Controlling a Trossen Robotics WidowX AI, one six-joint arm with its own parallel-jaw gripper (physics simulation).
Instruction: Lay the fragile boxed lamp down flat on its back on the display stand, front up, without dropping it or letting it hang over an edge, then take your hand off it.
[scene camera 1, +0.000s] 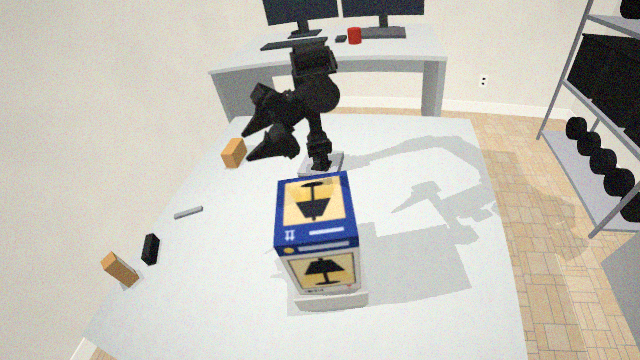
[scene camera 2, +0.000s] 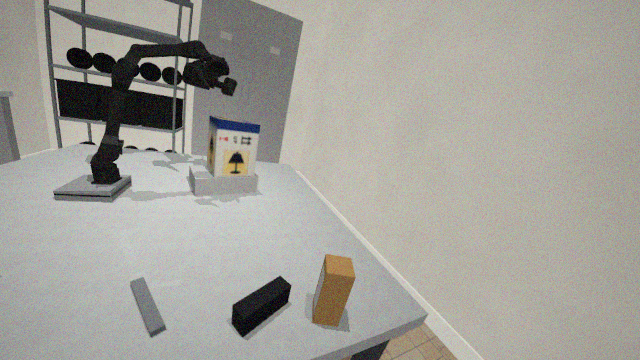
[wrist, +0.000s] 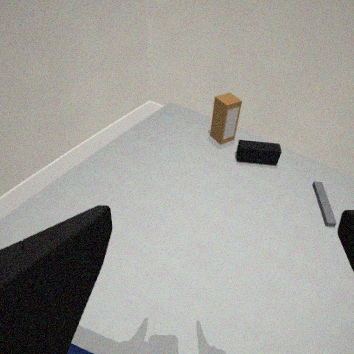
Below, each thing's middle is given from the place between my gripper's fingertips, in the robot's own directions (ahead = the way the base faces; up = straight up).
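My view takes in the black block (scene camera 2: 249, 312), which is a good way ahead of my hand, far to the right of it and far below it. The grey bar (scene camera 2: 150, 313) is 480 mm to the right of my hand, 400 mm below it and 20 mm behind it. Then there is the grey display stand (scene camera 2: 202, 182): I see my gripper 360 mm above it, 140 mm to the right of it and 10 mm short of it. Going by their middles, the grey display stand is the nearest to my gripper of the things named here.
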